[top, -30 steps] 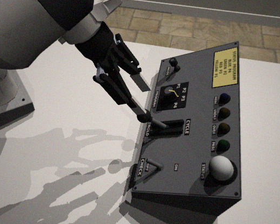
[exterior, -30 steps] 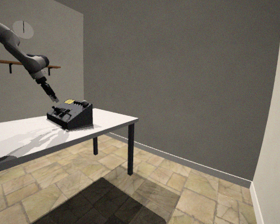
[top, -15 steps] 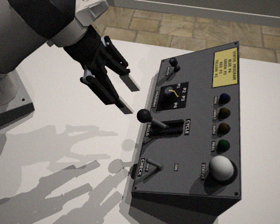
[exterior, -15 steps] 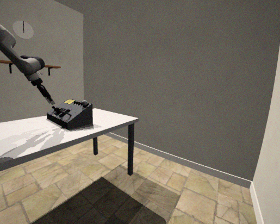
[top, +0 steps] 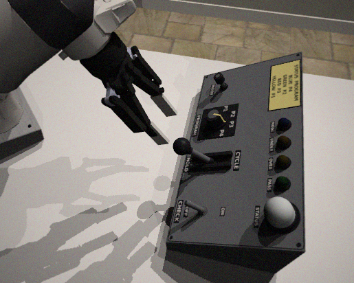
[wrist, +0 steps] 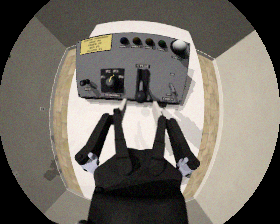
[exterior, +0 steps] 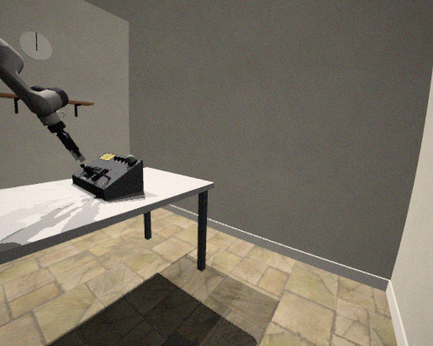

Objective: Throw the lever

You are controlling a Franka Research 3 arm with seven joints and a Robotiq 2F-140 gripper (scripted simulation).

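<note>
The lever is 8 cm ahead of my hand, 2 cm to the right of it and 10 cm below it. The rest, counted from my hand: program dial (13 cm ahead, 9 cm to the left, 11 cm below); dark grey sloped console (15 cm ahead, 3 cm to the left, 13 cm below); check switch (8 cm ahead, 14 cm to the right, 12 cm below).
</note>
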